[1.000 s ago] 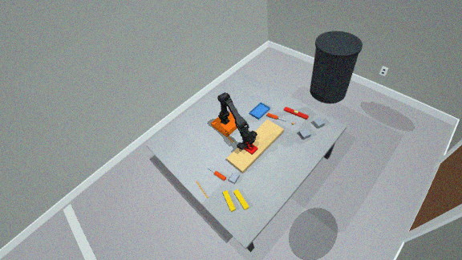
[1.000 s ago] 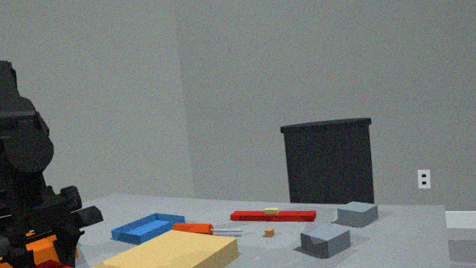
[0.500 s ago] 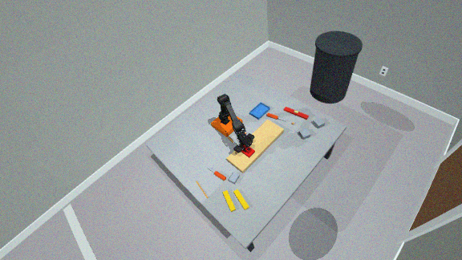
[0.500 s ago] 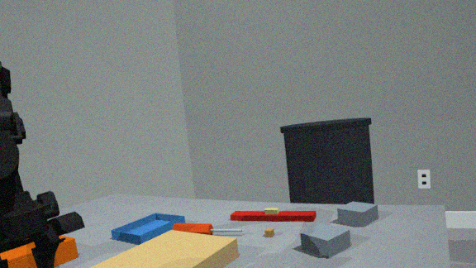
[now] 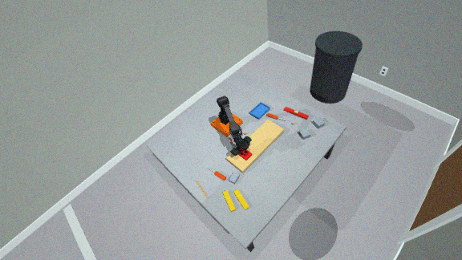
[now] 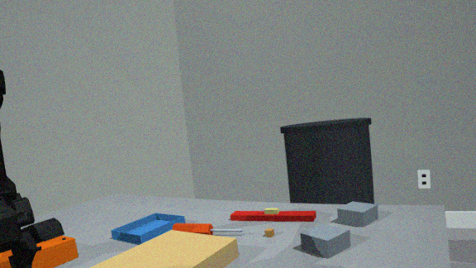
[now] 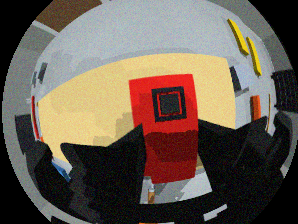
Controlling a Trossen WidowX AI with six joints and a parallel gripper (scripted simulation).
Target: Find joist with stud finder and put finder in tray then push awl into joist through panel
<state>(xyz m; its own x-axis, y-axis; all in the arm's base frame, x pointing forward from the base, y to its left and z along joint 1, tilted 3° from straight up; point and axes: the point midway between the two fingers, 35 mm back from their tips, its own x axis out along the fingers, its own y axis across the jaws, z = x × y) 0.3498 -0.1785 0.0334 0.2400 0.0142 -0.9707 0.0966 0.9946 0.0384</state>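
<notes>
My gripper tip is 47 cm to the right of the blue tray, 18 cm past it and 5 cm above it. Also, from my gripper tip: awl (17 cm behind, 6 cm to the left, 6 cm below); grey block (20 cm to the right, 5 cm below, 5 cm ahead); red stud finder (2 cm above).
</notes>
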